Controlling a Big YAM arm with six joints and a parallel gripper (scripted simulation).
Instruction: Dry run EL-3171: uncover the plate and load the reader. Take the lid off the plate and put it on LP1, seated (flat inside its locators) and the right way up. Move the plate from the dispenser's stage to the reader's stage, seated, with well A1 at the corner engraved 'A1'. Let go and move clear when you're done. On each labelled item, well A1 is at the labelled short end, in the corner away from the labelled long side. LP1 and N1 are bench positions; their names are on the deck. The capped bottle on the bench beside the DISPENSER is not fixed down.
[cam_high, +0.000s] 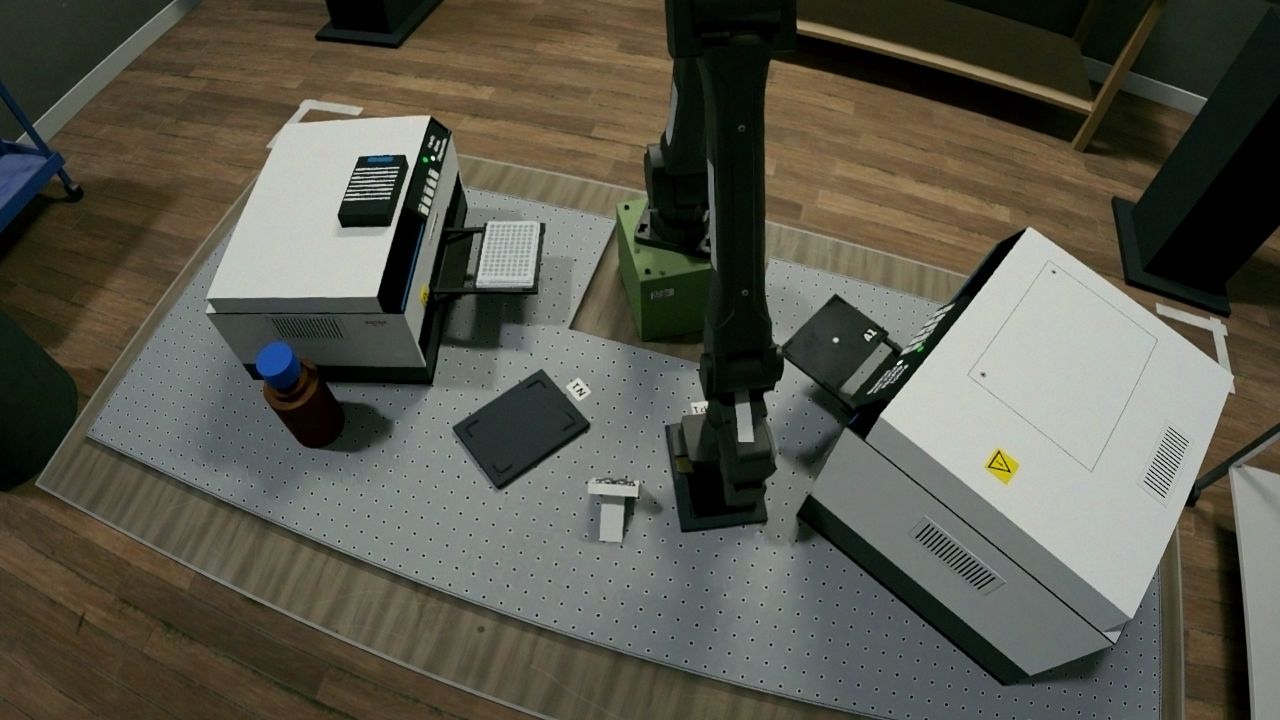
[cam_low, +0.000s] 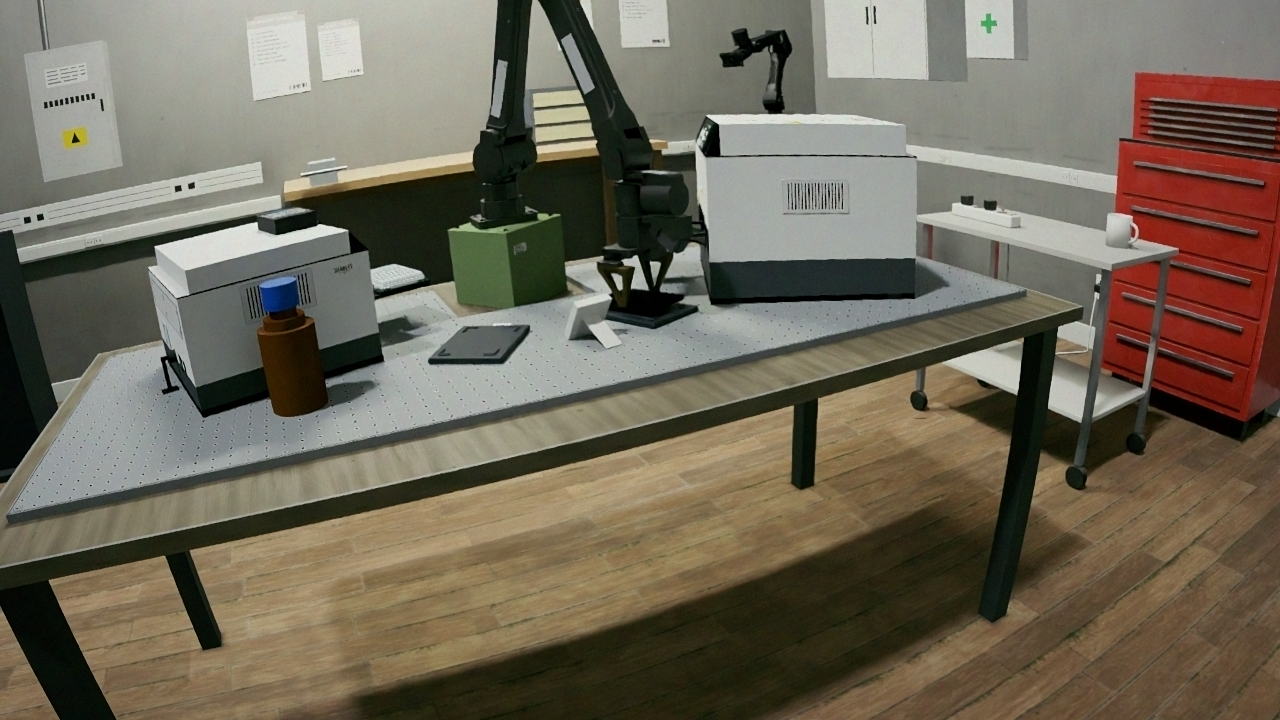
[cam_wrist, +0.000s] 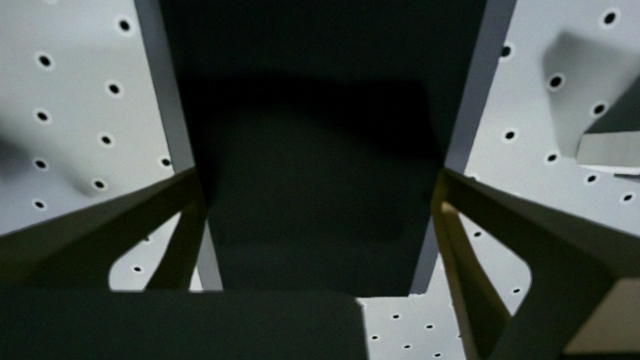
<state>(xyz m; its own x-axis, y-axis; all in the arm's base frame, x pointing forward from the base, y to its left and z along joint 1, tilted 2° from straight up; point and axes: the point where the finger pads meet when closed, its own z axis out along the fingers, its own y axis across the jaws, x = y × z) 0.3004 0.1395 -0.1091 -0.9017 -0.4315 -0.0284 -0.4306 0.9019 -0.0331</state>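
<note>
The dark lid is 1 cm below my hand. Round my hand: well plate (22 cm behind, 39 cm to the right, 6 cm above); LP1 pad (2 cm below); N1 nest (2 cm ahead, 29 cm to the right, 2 cm below).
</note>
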